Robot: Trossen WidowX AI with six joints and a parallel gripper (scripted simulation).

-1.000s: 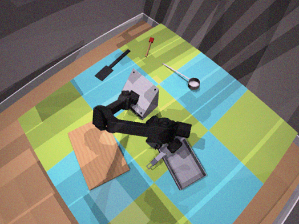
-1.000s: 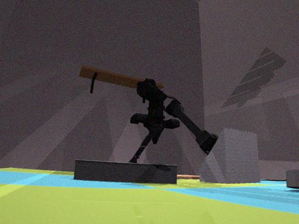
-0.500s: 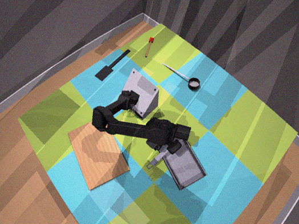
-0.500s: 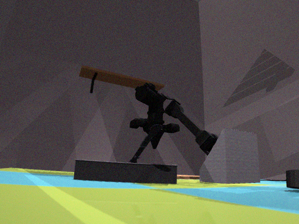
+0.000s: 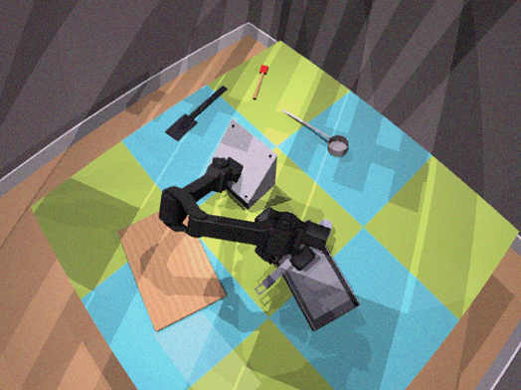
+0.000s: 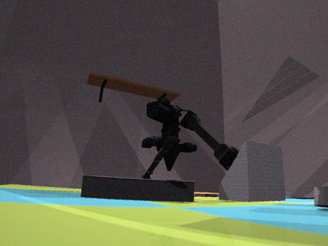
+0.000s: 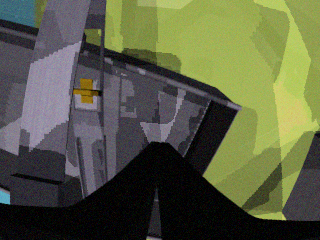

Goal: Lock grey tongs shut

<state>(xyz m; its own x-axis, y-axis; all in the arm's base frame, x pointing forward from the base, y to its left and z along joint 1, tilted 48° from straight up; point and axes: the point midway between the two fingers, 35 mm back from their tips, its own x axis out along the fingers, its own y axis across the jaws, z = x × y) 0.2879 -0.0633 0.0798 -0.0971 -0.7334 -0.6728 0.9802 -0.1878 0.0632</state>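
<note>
The yellow lock piece is 4 cm ahead of my gripper tip, 2 cm to the right of it and 3 cm below it. Round my gripper tip: wooden board (26 cm behind, 25 cm to the right, 8 cm below); dark roasting tin (11 cm ahead, 6 cm below); black spatula (62 cm behind, 23 cm to the left, 9 cm below).
</note>
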